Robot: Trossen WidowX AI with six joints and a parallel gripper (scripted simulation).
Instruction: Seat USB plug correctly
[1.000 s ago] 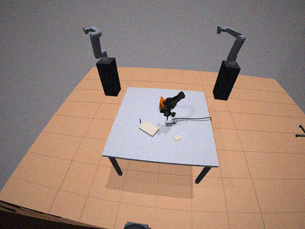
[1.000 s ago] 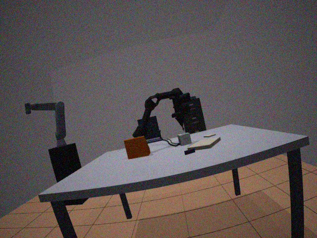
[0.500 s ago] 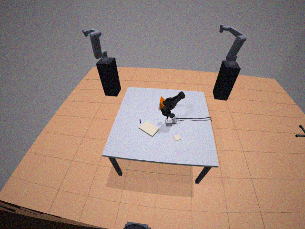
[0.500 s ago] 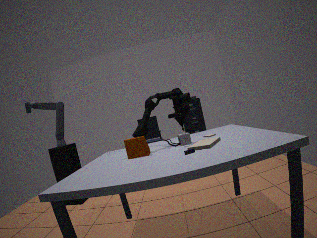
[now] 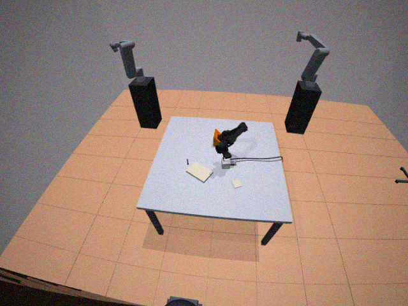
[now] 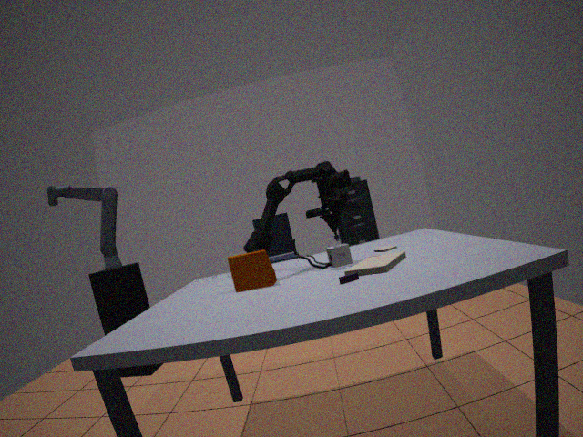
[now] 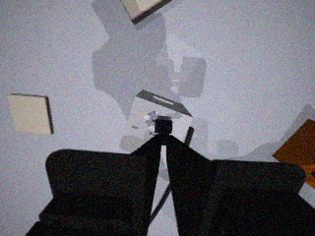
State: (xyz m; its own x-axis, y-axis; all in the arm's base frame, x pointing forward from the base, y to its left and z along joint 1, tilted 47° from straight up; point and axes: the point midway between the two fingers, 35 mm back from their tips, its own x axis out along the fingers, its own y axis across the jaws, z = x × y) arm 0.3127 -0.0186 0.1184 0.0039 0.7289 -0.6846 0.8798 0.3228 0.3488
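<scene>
Now: the dark USB plug 2 cm below my gripper tip. The rest, counted from my gripper tip: tan board (21 cm to the right, 12 cm below, 12 cm ahead); then purple piece (35 cm to the right, 12 cm below, 1 cm ahead); then tan pad (20 cm ahead, 15 cm to the left, 13 cm below).
</scene>
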